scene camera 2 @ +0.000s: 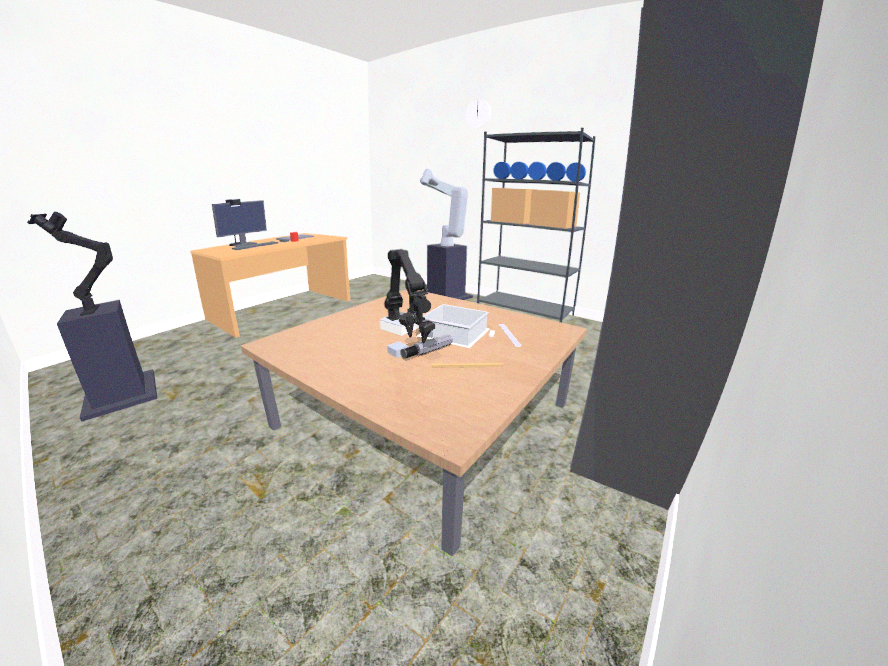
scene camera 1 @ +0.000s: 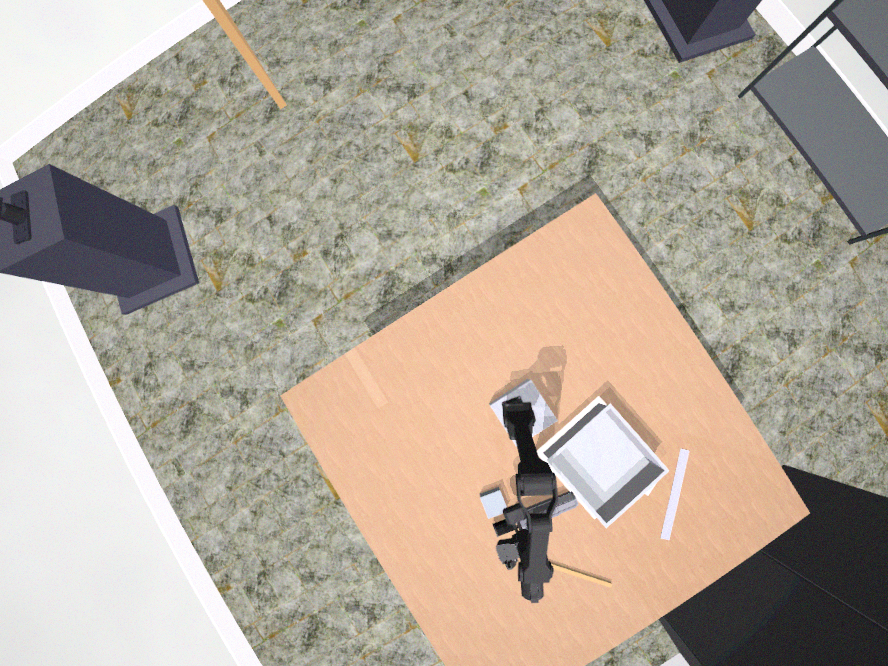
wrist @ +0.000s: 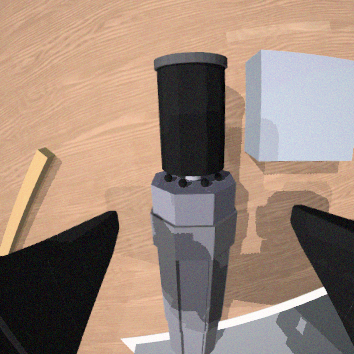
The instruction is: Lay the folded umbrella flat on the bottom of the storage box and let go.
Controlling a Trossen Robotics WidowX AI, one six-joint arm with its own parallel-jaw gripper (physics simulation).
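Frame: origin at the arm's base, x ahead, y right, z down, level; millimetres.
Seen in the pictures: gripper, fingertip midpoint: [scene camera 2: 416,340] [scene camera 1: 519,525] [wrist: 206,217]; arm's base at its link origin: [scene camera 2: 394,317] [scene camera 1: 514,408].
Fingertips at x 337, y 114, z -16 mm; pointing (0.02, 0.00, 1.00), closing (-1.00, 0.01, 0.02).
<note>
Pixels of each thing's top centre, then the offset from my fingertips to it.
- folded umbrella at its top centre: [wrist: 193,283] [scene camera 1: 537,518] [scene camera 2: 427,340] dx +5, dy -58, dz +13 mm
- white storage box at its top centre: [scene camera 1: 608,465] [scene camera 2: 455,314] dx -82, dy -314, dz -25 mm
- pale blue block at its top centre: [wrist: 313,108] [scene camera 1: 494,504] [scene camera 2: 397,345] dx -72, dy +53, dz +37 mm
- thin wooden stick at its top centre: [scene camera 1: 567,571] [scene camera 2: 467,364] dx +224, dy -91, dz +61 mm
- white strip at its top centre: [scene camera 1: 675,494] [scene camera 2: 509,334] dx +125, dy -511, dz +70 mm
The folded umbrella [scene camera 1: 564,504] [scene camera 2: 436,344] [wrist: 194,240] has a grey faceted body and a black handle. It lies on the table beside the storage box, outside it, its grey end towards the box. The white storage box [scene camera 1: 634,493] [scene camera 2: 466,334] [wrist: 250,341] stands upright with an open top; part of its rim and wall shows at the bottom of the wrist view. My gripper [scene camera 2: 417,337] [wrist: 206,217] is open and empty, low over the umbrella, with one finger on each side of the grey body. In scene camera 1 the arm hides the middle of the umbrella.
A pale blue block [scene camera 1: 493,503] [scene camera 2: 395,349] [wrist: 305,107] stands beside the umbrella's handle. A thin wooden stick [scene camera 1: 584,574] [scene camera 2: 466,365] [wrist: 24,201] lies on the other side. A white strip [scene camera 1: 674,494] [scene camera 2: 509,334] lies beyond the box. The arm's pale base block [scene camera 2: 394,326] is near the box.
</note>
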